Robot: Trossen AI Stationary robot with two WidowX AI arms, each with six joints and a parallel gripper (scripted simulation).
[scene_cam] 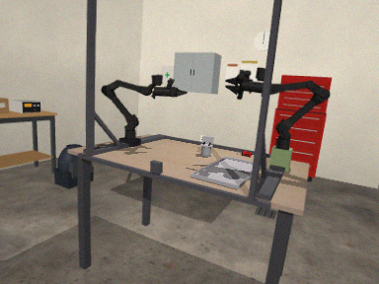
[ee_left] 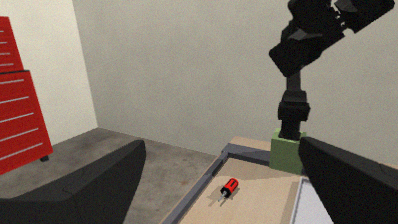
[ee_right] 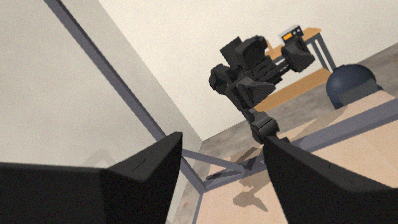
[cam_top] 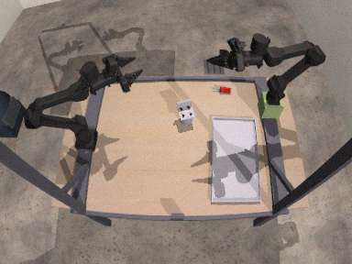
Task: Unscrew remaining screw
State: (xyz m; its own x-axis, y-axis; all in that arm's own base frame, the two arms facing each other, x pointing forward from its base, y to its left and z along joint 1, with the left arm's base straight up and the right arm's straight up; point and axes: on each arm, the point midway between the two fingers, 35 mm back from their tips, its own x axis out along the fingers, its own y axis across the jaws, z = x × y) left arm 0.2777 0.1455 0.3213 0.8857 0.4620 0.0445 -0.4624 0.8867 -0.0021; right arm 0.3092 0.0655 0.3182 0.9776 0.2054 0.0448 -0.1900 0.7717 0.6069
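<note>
My left hand is 60 mm past the joint module, 200 mm to the left of it and 330 mm above it. Round my left hand: red screwdriver 80 mm ahead, 420 mm to the right, 350 mm below; then dark frame rail 200 mm ahead, 220 mm to the right, 350 mm below; then l-shaped bracket 60 mm behind, 200 mm to the right, 290 mm below.
My right gripper is now 420 mm above the red screwdriver, 180 mm short of it and 110 mm to the left of it. From my right hand the other things lie so: shallow grey tray 420 mm below, 210 mm behind, 70 mm to the right; then joint module 400 mm below, 110 mm to the left, 40 mm ahead; then l-shaped bracket 360 mm below, 110 mm to the left, 40 mm ahead.
</note>
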